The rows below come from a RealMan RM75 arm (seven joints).
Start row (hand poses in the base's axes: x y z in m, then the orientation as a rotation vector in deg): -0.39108, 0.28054, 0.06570, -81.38, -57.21, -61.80
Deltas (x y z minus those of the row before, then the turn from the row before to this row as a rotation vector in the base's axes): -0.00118, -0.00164, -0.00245, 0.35, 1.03, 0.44; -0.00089, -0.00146, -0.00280, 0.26, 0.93, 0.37; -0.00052, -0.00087, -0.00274, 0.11, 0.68, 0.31; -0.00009, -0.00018, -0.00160, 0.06, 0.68, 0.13; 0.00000, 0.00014, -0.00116, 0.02, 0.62, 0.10; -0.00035, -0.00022, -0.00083, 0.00, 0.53, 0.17; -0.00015, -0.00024, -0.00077, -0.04, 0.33, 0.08; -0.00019, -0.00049, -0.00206, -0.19, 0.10, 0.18; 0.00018, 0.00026, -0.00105, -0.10, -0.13, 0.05; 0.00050, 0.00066, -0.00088, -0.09, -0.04, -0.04; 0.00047, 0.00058, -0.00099, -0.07, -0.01, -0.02
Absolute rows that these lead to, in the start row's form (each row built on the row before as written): -0.39226, 0.27890, 0.06325, -81.24, -56.51, -60.78; -0.39315, 0.27744, 0.06045, -81.17, -55.90, -59.86; -0.39367, 0.27657, 0.05771, -81.16, -55.53, -59.13; -0.39376, 0.27639, 0.05611, -81.30, -55.08, -58.51; -0.39376, 0.27653, 0.05495, -81.46, -54.68, -57.95; -0.39411, 0.27631, 0.05412, -81.56, -54.40, -57.40; -0.39426, 0.27607, 0.05335, -81.67, -54.23, -57.06; -0.39445, 0.27558, 0.05129, -81.76, -54.39, -56.78; -0.39427, 0.27584, 0.05024, -81.76, -54.58, -56.81; -0.39377, 0.27650, 0.04936, -81.84, -54.64, -56.84; -0.39330, 0.27708, 0.04837, -81.91, -54.68, -56.84
